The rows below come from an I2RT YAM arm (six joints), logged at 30 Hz.
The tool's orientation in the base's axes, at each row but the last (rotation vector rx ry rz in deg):
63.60 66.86 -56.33
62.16 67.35 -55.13
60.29 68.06 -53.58
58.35 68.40 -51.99
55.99 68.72 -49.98
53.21 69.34 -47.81
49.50 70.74 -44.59
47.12 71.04 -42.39
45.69 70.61 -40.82
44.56 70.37 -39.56
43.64 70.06 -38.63
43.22 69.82 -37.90
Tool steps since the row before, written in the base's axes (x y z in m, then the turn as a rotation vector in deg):
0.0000 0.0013 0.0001 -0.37 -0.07 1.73
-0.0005 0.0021 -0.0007 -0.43 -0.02 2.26
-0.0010 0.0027 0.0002 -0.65 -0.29 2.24
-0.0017 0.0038 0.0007 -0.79 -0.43 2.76
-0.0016 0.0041 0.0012 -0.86 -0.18 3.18
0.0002 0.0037 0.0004 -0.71 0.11 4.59
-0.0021 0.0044 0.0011 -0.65 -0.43 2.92
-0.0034 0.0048 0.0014 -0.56 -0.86 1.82
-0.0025 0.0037 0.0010 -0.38 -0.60 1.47
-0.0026 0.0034 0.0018 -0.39 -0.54 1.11
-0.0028 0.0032 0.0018 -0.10 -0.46 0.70
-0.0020 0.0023 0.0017 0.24 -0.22 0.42
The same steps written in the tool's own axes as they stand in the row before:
-0.0001 0.0003 -0.0013 -1.76 -0.14 0.08
0.0006 -0.0001 -0.0022 -2.30 -0.11 0.04
-0.0004 -0.0002 -0.0028 -2.30 -0.39 0.25
-0.0011 -0.0004 -0.0041 -2.84 -0.50 0.38
-0.0016 0.0001 -0.0043 -3.27 -0.42 0.16
-0.0005 0.0017 -0.0033 -4.64 0.03 0.09
-0.0016 0.0004 -0.0047 -2.97 -0.39 0.41
-0.0022 -0.0002 -0.0056 -1.85 -0.68 0.68
-0.0016 0.0001 -0.0043 -1.49 -0.44 0.51
-0.0024 0.0001 -0.0039 -1.14 -0.46 0.40
-0.0025 -0.0001 -0.0039 -0.68 -0.25 0.43
-0.0022 0.0000 -0.0027 -0.35 0.12 0.38

